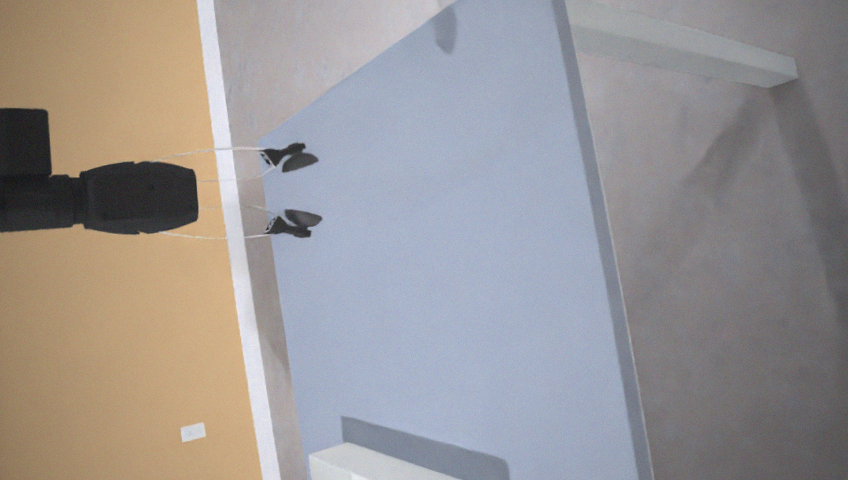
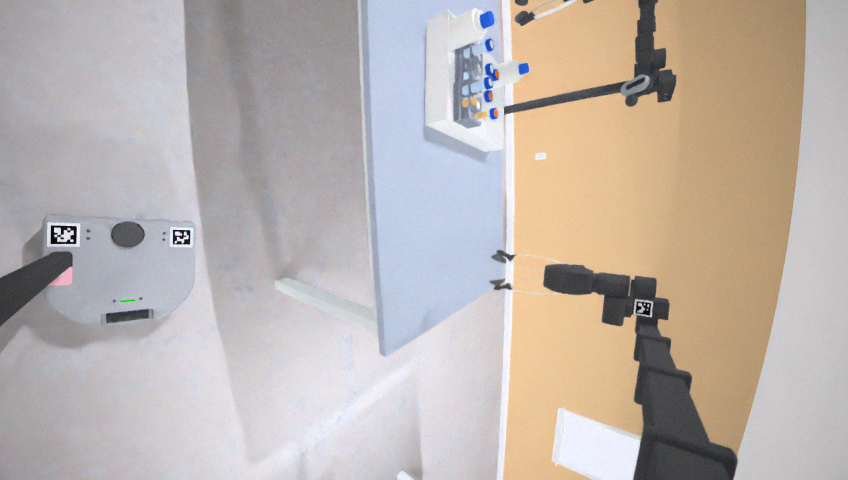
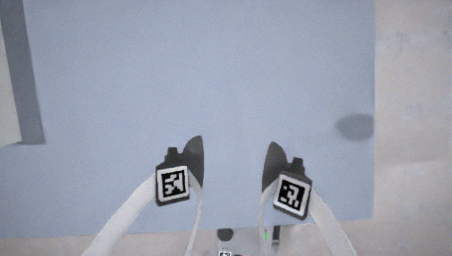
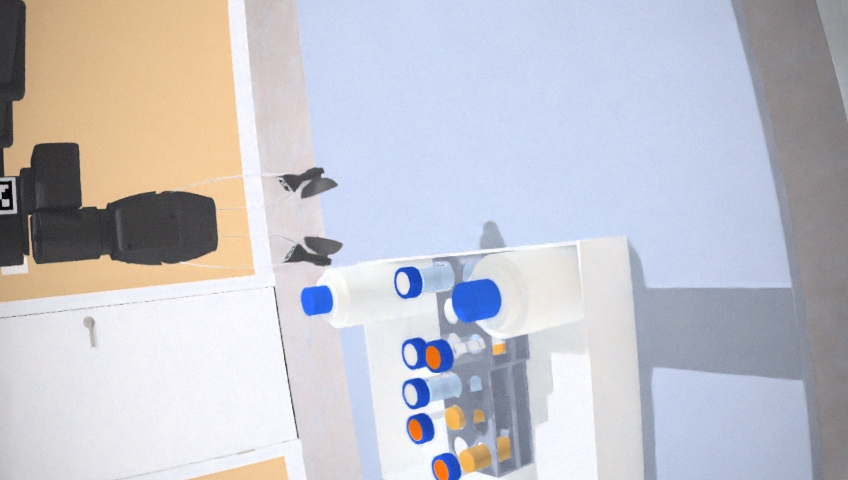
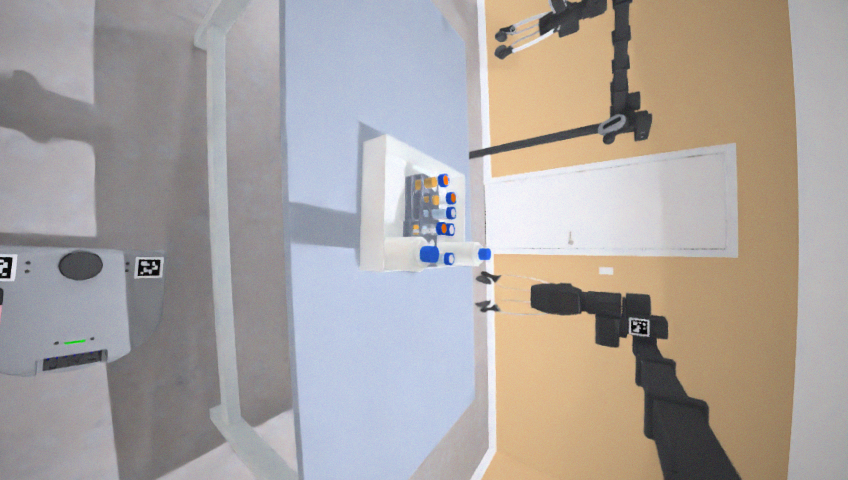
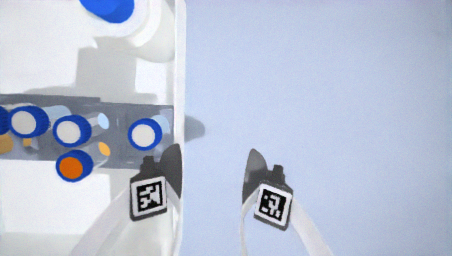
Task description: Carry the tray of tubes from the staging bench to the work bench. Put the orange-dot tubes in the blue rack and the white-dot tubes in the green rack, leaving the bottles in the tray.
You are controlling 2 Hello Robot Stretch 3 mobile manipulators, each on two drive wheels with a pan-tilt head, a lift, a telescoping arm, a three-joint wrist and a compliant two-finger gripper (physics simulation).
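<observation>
The white tray (image 1: 333,462) (image 2: 438,77) (image 3: 7,110) (image 4: 610,368) (image 5: 373,208) (image 6: 179,85) stands on the blue-grey bench (image 1: 446,267) (image 2: 434,237) (image 3: 225,75) (image 4: 505,136) (image 5: 380,356) (image 6: 325,100). In it, a grey rack (image 4: 511,410) holds white-dot tubes (image 4: 408,282) (image 6: 143,134) and orange-dot tubes (image 4: 420,428) (image 6: 71,167), beside two blue-capped bottles (image 4: 380,291) (image 5: 404,254). My r1 gripper (image 1: 303,190) (image 2: 501,270) (image 3: 233,162) is open above the bench, apart from the tray. My r2 gripper (image 4: 321,215) (image 5: 486,292) (image 6: 212,170) is open over the tray's side edge. The blue and green racks do not show.
The r1 base (image 2: 127,273) and the r2 base (image 5: 71,309) stand on the floor. Pale bench legs (image 1: 684,53) (image 2: 324,303) and a long rail (image 5: 220,208) are below the bench top. A white door (image 5: 612,202) is in the tan wall (image 5: 547,416).
</observation>
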